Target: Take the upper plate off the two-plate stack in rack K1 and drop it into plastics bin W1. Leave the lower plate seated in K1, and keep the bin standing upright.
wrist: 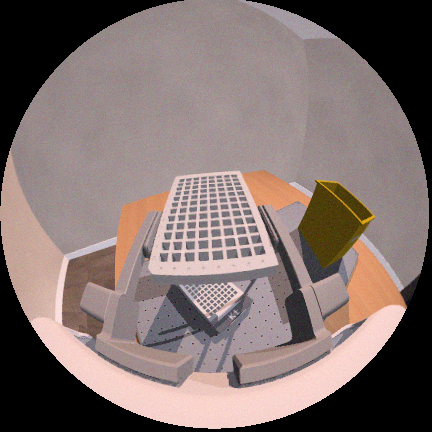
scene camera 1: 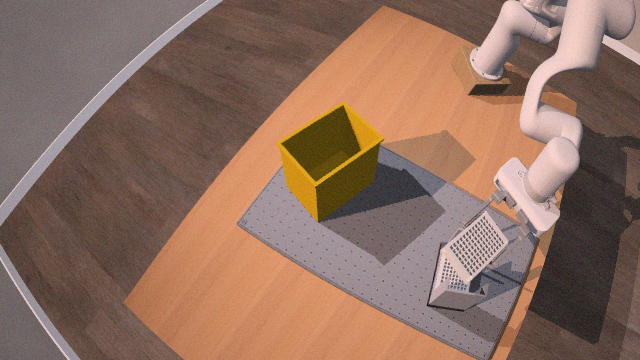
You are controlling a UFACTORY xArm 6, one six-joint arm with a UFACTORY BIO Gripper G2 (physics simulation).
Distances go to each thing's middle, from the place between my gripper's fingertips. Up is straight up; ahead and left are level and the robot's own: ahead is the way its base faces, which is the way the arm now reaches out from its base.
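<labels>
Yellow bin W1 (scene camera 1: 329, 160): 130 mm below my hand, 360 mm to the right of it, 70 mm behind it.
</labels>
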